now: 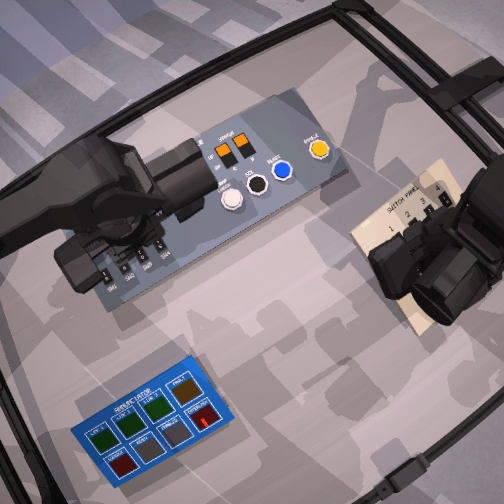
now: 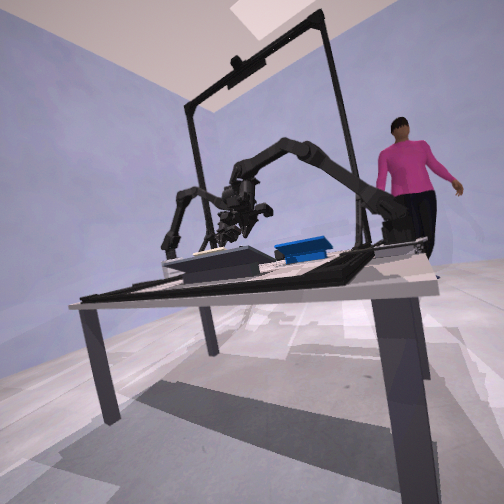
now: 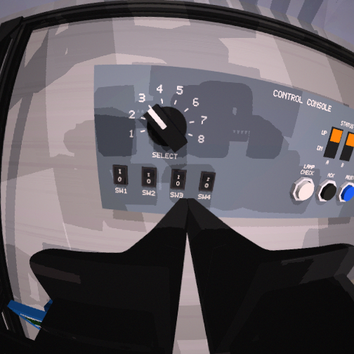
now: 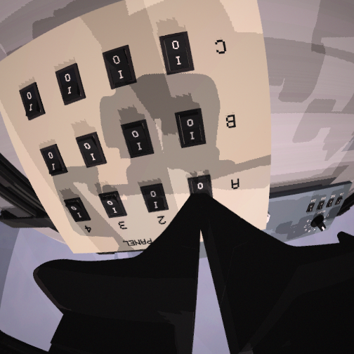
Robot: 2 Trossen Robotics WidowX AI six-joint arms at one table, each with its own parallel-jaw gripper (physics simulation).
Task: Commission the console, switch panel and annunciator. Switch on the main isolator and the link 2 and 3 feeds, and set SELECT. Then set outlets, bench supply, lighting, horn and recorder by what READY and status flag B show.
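Observation:
The grey console (image 1: 300, 117) (image 2: 220, 259) (image 3: 240, 195) (image 4: 287, 202) has its SELECT knob (image 3: 166, 126) pointing at 3. Status flags A (image 1: 223, 150) (image 3: 336, 135) and B (image 1: 240, 140) (image 3: 350, 140) show orange at UP. My left gripper (image 3: 186, 204) is shut and empty, its tips in front of SW3 (image 3: 178, 179) and SW4 (image 3: 207, 181). My right gripper (image 4: 197, 199) is shut and empty, its tips over switch A1 (image 4: 200, 185) on the beige switch panel (image 1: 419, 320) (image 4: 245, 90), partly hiding it. On the blue annunciator (image 1: 200, 370) (image 2: 302, 245), READY (image 1: 149, 450) looks grey and unlit.
Lamp check (image 1: 232, 199), ACK (image 1: 257, 184), RESET (image 1: 282, 170) and yellow ENABLE (image 1: 320, 149) buttons line the console. A black frame (image 1: 220, 60) surrounds the table area. A person (image 2: 407, 167) in pink stands behind the table.

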